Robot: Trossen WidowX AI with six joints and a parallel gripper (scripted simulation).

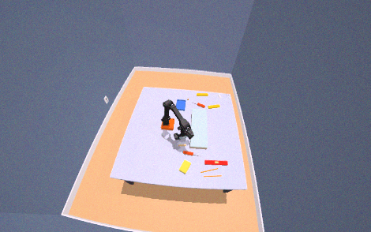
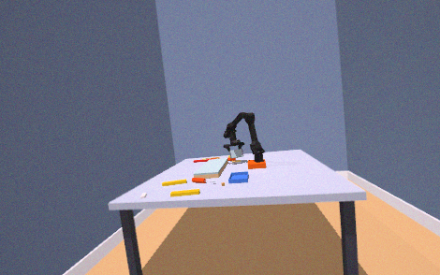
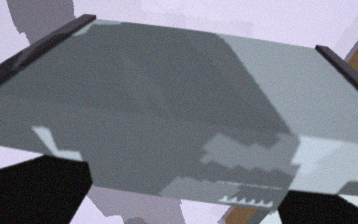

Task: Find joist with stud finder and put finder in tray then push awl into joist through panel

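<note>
Right now my gripper tip is 4 cm past the awl, 5 cm to the left of it and 7 cm above it. The rest, counted from my gripper tip: red level 33 cm ahead, 25 cm to the right, 7 cm below; stud finder 2 cm behind; yellow block 2 cm ahead, 28 cm to the right, 7 cm below.
</note>
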